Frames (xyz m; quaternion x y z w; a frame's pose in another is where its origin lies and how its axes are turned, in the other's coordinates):
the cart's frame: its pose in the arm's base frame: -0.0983 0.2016 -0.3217 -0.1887 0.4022 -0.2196 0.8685
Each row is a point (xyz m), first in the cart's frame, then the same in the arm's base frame.
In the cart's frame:
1: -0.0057 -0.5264 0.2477
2: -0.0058 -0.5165 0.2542
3: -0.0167 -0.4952 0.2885
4: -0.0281 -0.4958 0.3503
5: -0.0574 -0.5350 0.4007
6: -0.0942 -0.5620 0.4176
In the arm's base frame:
1: -0.0289 -0.1961 0.0973
2: -0.0216 -0.1868 0.0963
3: 0.0038 -0.1581 0.1130
4: 0.0453 -0.1431 0.1577
5: 0.0587 -0.1525 0.2260
6: 0.0444 -0.1528 0.2726

